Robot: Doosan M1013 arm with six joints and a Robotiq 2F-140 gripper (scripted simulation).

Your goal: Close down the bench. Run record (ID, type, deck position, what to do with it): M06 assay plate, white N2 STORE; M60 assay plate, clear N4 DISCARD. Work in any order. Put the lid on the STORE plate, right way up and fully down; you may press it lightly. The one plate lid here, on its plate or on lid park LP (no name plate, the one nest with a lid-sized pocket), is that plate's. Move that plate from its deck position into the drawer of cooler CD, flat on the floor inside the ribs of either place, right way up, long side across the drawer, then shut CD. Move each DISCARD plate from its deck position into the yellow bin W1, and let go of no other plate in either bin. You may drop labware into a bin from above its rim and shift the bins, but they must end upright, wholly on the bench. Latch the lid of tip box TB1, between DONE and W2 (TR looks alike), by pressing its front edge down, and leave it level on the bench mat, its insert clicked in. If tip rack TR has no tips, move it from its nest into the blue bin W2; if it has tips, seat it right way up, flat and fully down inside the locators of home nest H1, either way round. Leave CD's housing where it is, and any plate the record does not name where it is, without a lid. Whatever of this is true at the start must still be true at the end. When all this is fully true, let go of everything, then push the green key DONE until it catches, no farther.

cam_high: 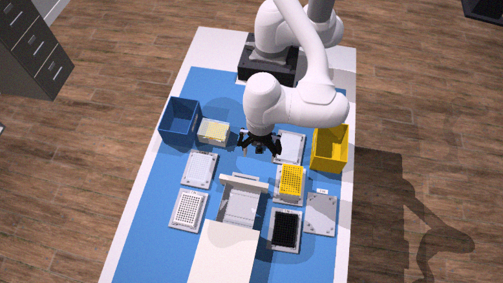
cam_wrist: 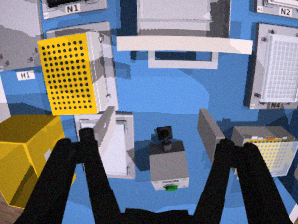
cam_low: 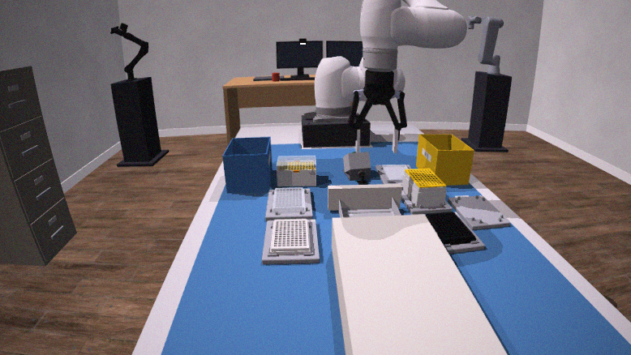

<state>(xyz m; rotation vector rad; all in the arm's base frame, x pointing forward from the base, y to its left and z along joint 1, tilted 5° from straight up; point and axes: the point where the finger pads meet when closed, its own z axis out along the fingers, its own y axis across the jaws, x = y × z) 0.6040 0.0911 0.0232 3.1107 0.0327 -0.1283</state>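
Right now my hand is 140 mm past the clear plate lid, 100 mm to the right of it and 140 mm above it. Also, from my hand: green key DONE: 180 mm behind, 40 mm to the right, 90 mm below; nest N3: 30 mm ahead, 140 mm to the left, 150 mm below; tip rack TR: 20 mm ahead, 130 mm to the left, 110 mm below.
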